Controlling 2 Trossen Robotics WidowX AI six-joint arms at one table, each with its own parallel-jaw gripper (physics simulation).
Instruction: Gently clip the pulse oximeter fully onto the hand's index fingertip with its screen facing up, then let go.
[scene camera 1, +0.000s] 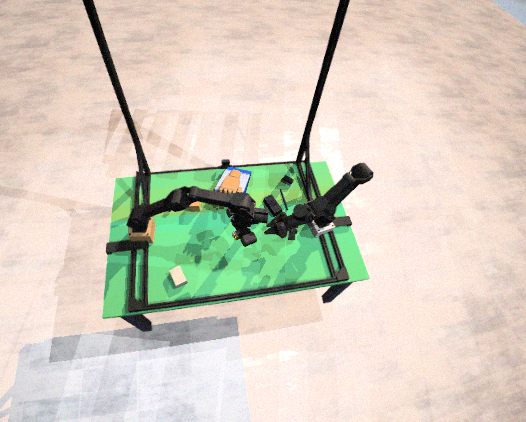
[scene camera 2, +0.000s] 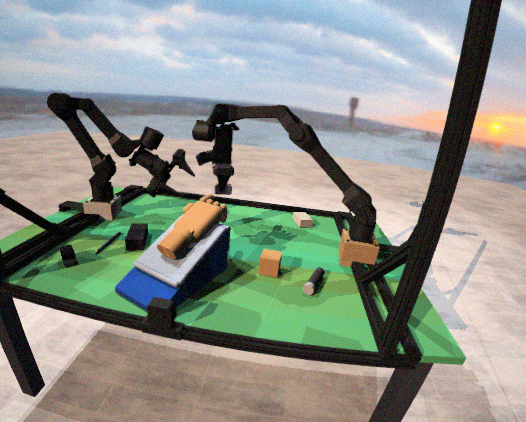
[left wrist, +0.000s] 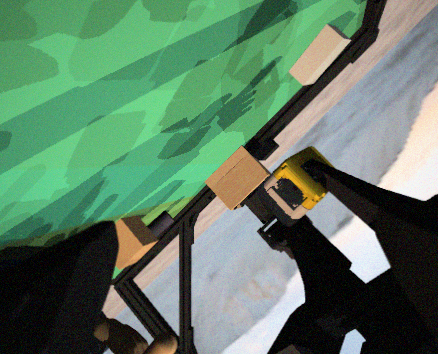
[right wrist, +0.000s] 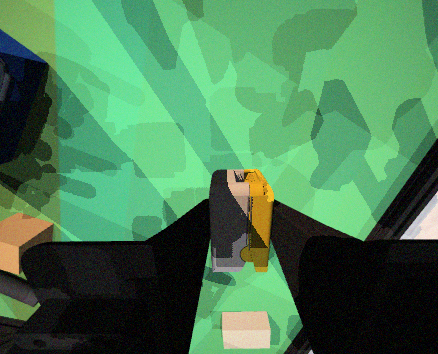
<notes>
On the table rest a tan cube (right wrist: 29, 231) and a pale block (left wrist: 329, 43). Further things: the left gripper (scene camera 2: 187, 185), the right gripper (scene camera 2: 221, 190), a pulse oximeter (right wrist: 241, 201) and a blue and grey wedge block (scene camera 2: 154, 275).
The pulse oximeter also shows in the left wrist view (left wrist: 291, 190). The tan cube also shows in the left wrist view (left wrist: 135, 238). The pale block also shows in the right wrist view (right wrist: 235, 325).
</notes>
